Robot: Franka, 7 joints.
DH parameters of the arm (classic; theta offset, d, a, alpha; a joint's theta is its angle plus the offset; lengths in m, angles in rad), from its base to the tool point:
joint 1: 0 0.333 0 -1.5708
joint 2: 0 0 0 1.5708
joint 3: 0 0.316 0.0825 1.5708
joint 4: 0 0 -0.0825 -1.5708
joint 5: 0 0.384 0 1.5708
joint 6: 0 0 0.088 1.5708
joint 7: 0 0.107 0 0
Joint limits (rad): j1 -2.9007..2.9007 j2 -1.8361..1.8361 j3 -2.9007..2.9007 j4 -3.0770..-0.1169 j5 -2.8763..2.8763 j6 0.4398..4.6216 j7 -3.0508..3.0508
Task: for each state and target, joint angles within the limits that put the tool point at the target. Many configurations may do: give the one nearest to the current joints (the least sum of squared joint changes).
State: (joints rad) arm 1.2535 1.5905 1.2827 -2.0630 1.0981 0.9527 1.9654
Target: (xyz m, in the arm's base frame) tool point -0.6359 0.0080 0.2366
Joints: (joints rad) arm 2.0892 1.6919 1.2586 -1.6439 1.2831 1.4162 1.9654
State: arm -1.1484 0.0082 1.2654 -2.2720 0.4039 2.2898 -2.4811
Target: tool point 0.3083 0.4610 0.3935
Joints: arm -0.7920 -0.1762 1.7398 -2.1676 0.4199 2.3389 -2.4811
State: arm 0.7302 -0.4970 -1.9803 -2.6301 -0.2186 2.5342 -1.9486
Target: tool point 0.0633 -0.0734 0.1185
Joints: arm 0.7210 -0.4821 -2.2576 -3.0770 -0.2649 1.9943 -1.9486
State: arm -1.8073 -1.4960 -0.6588 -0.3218 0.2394 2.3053 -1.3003
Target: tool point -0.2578 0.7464 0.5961
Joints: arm -1.5316 -1.5562 -0.7689 -0.5857 0.2128 2.0613 -1.3003
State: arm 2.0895 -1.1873 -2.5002 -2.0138 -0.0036 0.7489 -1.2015
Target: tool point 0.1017 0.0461 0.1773
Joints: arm 2.1414 -1.2645 -2.5113 -2.6956 -0.0081 0.7048 -1.2015
